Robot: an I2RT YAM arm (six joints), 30 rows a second.
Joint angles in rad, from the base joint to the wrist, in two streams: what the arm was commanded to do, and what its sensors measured. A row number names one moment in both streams.
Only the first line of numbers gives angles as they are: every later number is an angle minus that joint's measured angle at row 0.
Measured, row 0: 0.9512, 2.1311, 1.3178, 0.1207, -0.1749, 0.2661
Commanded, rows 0 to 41: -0.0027, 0.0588, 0.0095, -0.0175, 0.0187, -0.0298; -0.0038, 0.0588, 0.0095, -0.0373, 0.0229, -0.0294; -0.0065, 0.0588, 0.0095, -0.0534, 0.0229, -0.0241; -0.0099, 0.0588, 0.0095, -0.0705, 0.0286, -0.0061; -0.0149, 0.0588, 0.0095, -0.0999, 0.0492, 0.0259; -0.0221, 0.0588, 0.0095, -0.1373, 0.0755, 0.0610; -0.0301, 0.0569, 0.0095, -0.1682, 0.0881, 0.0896; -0.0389, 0.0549, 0.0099, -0.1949, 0.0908, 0.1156; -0.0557, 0.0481, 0.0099, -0.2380, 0.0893, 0.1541; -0.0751, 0.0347, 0.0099, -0.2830, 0.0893, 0.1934; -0.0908, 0.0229, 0.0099, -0.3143, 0.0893, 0.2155; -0.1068, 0.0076, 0.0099, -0.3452, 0.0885, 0.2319; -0.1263, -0.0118, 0.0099, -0.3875, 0.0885, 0.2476; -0.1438, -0.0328, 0.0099, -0.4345, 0.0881, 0.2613; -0.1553, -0.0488, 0.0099, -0.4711, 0.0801, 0.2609; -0.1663, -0.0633, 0.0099, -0.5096, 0.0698, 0.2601; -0.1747, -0.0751, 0.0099, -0.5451, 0.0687, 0.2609; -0.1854, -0.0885, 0.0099, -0.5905, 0.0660, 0.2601; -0.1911, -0.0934, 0.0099, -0.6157, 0.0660, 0.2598; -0.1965, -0.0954, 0.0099, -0.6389, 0.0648, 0.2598; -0.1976, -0.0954, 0.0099, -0.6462, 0.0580, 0.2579; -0.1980, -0.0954, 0.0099, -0.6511, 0.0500, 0.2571; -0.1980, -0.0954, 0.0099, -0.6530, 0.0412, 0.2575; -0.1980, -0.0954, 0.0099, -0.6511, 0.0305, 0.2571; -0.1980, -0.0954, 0.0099, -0.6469, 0.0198, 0.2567; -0.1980, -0.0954, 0.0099, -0.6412, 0.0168, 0.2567; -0.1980, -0.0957, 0.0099, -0.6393, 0.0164, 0.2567; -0.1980, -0.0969, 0.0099, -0.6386, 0.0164, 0.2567; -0.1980, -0.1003, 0.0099, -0.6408, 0.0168, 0.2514; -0.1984, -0.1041, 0.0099, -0.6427, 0.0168, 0.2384; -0.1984, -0.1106, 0.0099, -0.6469, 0.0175, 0.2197; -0.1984, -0.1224, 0.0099, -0.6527, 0.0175, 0.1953; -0.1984, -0.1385, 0.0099, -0.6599, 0.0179, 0.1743; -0.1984, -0.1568, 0.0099, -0.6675, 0.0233, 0.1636; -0.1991, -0.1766, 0.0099, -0.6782, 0.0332, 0.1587; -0.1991, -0.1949, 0.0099, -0.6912, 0.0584, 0.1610; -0.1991, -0.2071, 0.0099, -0.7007, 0.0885, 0.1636; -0.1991, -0.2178, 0.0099, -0.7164, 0.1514, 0.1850; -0.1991, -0.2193, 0.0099, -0.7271, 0.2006, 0.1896; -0.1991, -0.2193, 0.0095, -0.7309, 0.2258, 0.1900; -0.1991, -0.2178, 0.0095, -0.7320, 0.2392, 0.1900; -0.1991, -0.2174, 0.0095, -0.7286, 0.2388, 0.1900
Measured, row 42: -0.1995, -0.2018, 0.0141, -0.7271, 0.1415, 0.1854
